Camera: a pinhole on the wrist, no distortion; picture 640 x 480 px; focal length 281.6 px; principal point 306.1 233.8 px. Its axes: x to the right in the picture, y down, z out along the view. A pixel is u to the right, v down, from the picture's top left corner.
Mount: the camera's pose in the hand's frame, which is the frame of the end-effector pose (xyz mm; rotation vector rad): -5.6 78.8 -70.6 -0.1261 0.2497 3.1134
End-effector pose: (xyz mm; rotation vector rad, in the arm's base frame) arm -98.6 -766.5 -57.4 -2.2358 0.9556 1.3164
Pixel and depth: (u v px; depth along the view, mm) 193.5 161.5 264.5
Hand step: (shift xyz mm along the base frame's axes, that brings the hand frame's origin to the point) -222.5 -44.8 -158.5
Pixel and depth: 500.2 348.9 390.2
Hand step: -287.4 316.6 111.8
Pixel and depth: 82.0 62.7 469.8
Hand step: -429.3 -192.9 -469.4
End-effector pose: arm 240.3 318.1 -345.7 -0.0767 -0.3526 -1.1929
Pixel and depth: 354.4 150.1 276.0
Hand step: 122.4 186.2 176.9
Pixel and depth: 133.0 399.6 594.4
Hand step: -199.9 -191.8 636.9
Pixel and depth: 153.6 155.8 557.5
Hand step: 264.6 6.7 569.4
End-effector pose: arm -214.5 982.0 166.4 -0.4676 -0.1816 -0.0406
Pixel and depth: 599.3 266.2 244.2
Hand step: -292.0 151.0 42.3
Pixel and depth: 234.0 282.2 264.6
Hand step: 12.0 159.0 151.3
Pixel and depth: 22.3 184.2 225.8
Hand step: 186.0 210.2 113.5
